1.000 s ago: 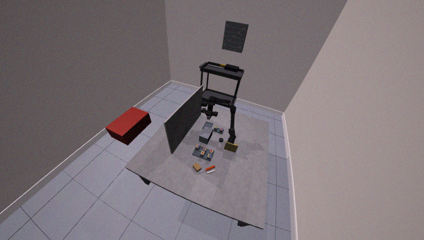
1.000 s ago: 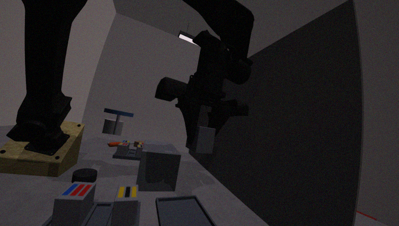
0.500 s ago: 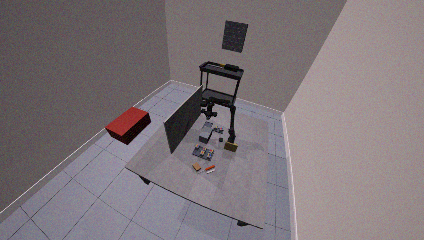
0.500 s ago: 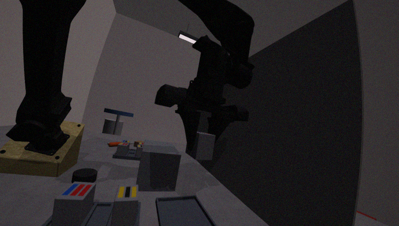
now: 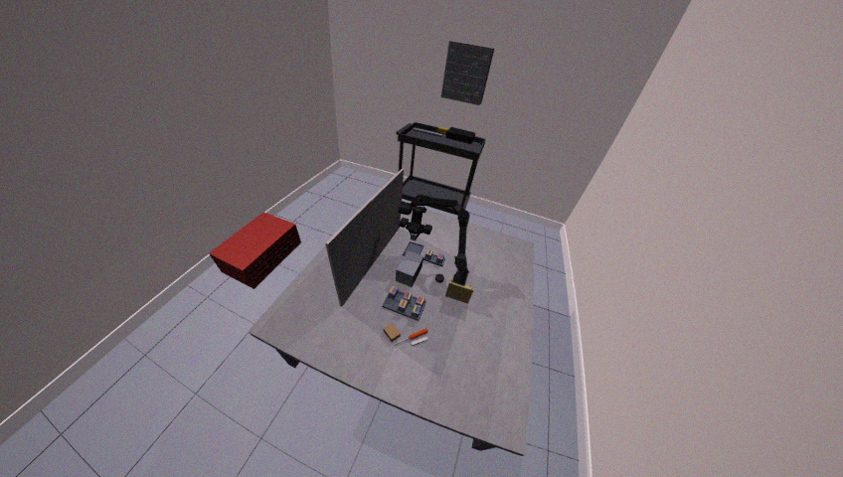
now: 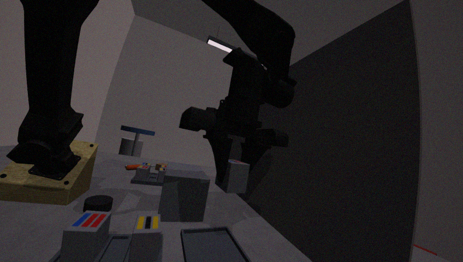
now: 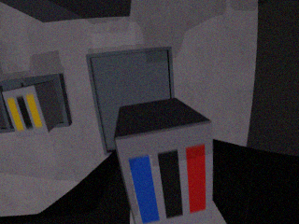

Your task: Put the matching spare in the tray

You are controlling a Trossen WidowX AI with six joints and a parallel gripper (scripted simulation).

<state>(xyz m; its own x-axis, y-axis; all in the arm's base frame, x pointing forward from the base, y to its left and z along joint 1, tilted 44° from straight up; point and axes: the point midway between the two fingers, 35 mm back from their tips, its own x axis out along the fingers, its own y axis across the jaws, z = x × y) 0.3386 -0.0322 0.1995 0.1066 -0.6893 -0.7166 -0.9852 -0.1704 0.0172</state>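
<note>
Now: gripper tip 120 mm above the tray. Also, from my gripper tip: brown block (150 mm behind, 550 mm to the left, 110 mm below); then upright partition (160 mm ahead, 190 mm to the left, 100 mm above); then mounted unit (60 mm behind, 190 mm to the left, 70 mm below).
</note>
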